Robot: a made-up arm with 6 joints.
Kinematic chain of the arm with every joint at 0, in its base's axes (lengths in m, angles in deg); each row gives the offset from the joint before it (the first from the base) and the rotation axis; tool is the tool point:
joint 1: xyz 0 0 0.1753 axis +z
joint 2: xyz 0 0.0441 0 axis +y
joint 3: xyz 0 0 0.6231 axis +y
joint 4: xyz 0 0 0.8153 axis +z
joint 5: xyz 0 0 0 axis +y
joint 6: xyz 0 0 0.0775 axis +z
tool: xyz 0 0 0
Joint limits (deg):
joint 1: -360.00..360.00
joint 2: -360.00..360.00
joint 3: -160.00..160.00
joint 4: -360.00..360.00
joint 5: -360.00..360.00
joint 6: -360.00..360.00
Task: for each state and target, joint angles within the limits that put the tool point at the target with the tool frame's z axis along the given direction. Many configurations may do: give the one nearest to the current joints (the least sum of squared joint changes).
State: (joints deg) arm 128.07 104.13 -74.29 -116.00 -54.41 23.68
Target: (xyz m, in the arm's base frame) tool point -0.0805 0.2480 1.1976 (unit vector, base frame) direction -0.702 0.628 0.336
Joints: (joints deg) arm 84.79 64.53 -91.24 -130.80 -87.26 23.68
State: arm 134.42 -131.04 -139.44 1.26 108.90 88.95
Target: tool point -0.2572 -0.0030 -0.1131 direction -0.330 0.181 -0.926
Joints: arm 173.26 -109.53 -159.89 -8.69 68.99 88.95
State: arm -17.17 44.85 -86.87 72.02 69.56 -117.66
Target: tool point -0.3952 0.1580 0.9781 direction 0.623 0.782 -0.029
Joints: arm -6.81 30.66 -101.39 80.25 120.38 -117.66
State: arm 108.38 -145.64 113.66 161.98 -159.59 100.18
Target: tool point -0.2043 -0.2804 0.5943 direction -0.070 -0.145 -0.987
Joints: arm 61.11 -117.69 133.35 175.51 -173.58 100.18
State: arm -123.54 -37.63 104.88 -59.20 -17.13 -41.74
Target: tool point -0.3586 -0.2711 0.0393 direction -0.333 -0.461 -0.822
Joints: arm -150.94 -1.93 150.41 -87.80 -13.98 -41.74
